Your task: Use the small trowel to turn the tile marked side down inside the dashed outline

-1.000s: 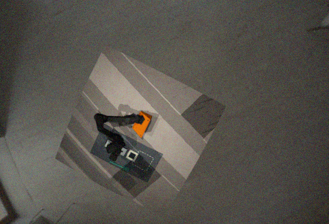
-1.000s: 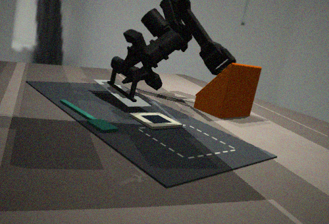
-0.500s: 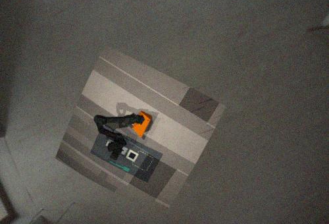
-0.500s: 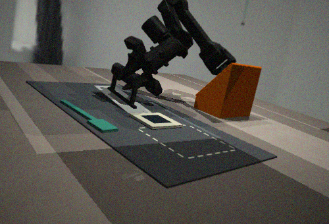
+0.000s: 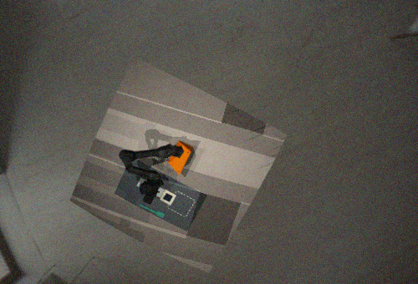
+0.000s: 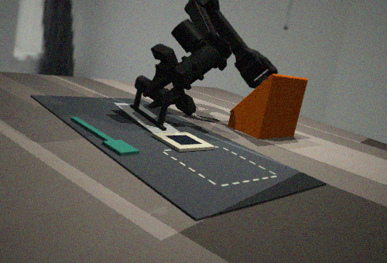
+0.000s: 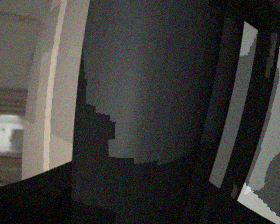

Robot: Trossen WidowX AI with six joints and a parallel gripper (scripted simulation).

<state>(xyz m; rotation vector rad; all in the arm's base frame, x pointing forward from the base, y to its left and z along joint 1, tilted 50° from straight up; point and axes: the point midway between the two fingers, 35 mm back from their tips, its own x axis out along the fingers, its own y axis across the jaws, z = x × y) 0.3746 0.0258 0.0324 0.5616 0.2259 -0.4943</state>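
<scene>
Now: gripper tip 80 mm above the dark mat, 60 mm to the right of it and 10 mm past it. Round my gripper tip: tile (120 mm to the left, 50 mm below, 40 mm behind).
</scene>
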